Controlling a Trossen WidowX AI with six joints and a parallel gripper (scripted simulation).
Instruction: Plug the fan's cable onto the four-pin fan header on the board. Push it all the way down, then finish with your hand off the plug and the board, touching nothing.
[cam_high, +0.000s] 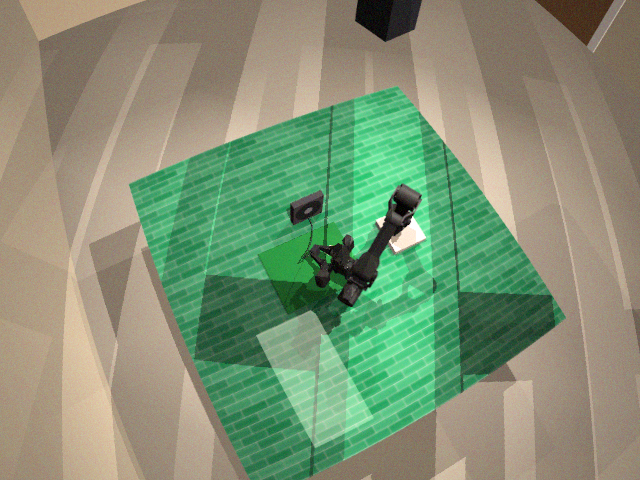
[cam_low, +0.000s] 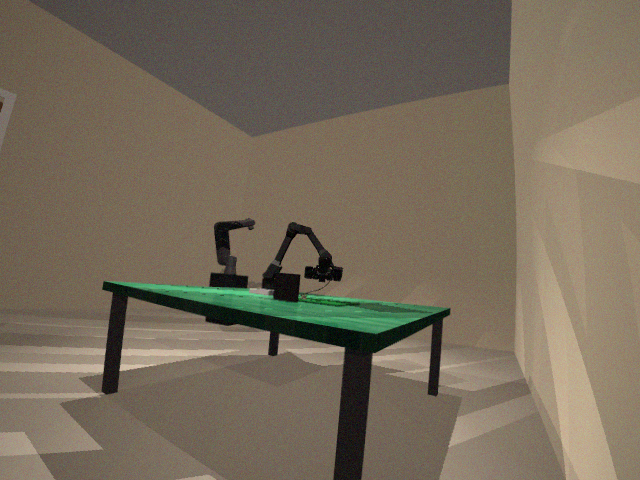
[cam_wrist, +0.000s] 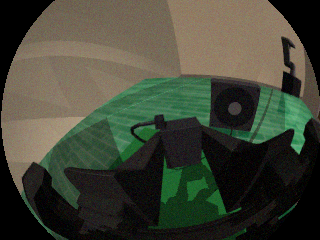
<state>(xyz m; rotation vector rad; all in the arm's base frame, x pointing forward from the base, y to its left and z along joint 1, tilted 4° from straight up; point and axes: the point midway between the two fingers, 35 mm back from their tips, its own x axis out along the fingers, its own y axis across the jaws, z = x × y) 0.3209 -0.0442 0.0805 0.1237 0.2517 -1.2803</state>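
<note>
Right now my gripper tip is 13 cm above the green board. The rest, counted from my gripper tip: dark fan plug (1 cm to the left, 1 cm below); then black fan (16 cm to the right, 11 cm behind, 6 cm below).
</note>
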